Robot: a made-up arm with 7 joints.
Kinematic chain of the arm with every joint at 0, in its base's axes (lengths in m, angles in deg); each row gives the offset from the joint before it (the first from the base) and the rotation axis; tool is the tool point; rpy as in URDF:
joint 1: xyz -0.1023 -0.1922 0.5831 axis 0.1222 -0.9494 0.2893
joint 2: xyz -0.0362 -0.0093 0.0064 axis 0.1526 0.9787 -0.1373
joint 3: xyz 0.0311 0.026 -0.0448 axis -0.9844 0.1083 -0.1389
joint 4: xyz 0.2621 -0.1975 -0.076 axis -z
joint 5: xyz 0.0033 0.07 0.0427 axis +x
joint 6: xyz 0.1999 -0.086 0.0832 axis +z
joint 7: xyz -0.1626 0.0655 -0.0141 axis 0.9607 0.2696 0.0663
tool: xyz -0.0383 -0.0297 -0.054 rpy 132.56 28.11 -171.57
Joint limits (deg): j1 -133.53..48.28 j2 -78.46..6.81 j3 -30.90..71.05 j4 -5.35..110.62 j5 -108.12..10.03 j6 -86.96..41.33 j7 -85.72..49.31
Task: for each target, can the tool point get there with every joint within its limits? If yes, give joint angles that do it. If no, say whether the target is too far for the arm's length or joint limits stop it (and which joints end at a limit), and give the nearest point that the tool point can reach.
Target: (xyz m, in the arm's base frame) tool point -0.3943 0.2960 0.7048
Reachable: no: joint limits stop it (at a limit: joint 2, joint 3, joint 4, joint 6, joint 7) | nearest point -0.3655 -0.0514 0.8294 | short by 0.370 m
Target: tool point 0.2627 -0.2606 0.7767
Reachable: yes | joints -35.30 -71.29 -22.68 61.82 -2.76 -22.53 -2.83
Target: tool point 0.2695 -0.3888 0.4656
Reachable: yes | joints -40.98 -35.06 5.01 34.73 -99.19 -50.76 -53.99
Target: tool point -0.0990 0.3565 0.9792
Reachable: no: joint limits stop it (at a limit: joint 2, joint 3, joint 4, joint 7) | nearest point -0.0607 0.0334 1.0524 | short by 0.333 m
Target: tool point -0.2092 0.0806 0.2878
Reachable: no: joint limits stop it (at a limit: joint 2, joint 3, joint 4, joint 5, joint 6, joint 7) | nearest point -0.2060 -0.2337 0.2735 | short by 0.315 m
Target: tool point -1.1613 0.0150 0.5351
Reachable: no: too far | nearest point -0.6990 -0.3501 0.4927 | short by 0.591 m
